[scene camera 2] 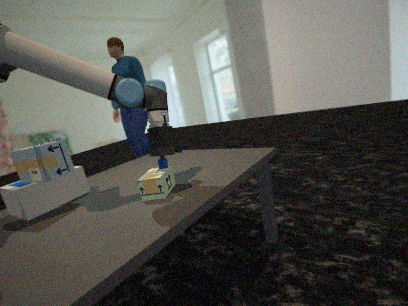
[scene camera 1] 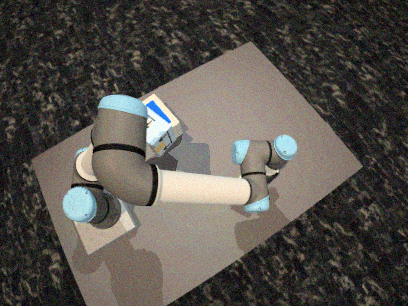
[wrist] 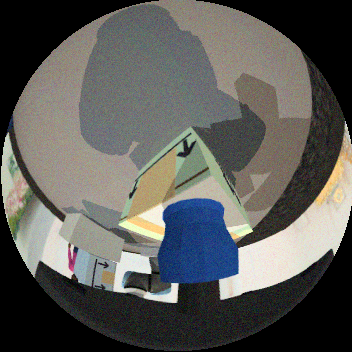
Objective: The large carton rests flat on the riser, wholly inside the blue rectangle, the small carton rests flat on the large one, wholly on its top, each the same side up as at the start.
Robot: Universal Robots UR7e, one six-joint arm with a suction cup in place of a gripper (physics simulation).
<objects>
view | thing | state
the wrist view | my suction cup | -
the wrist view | small carton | gripped by my suction cup
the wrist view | large carton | on a white riser
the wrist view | white riser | -
</objects>
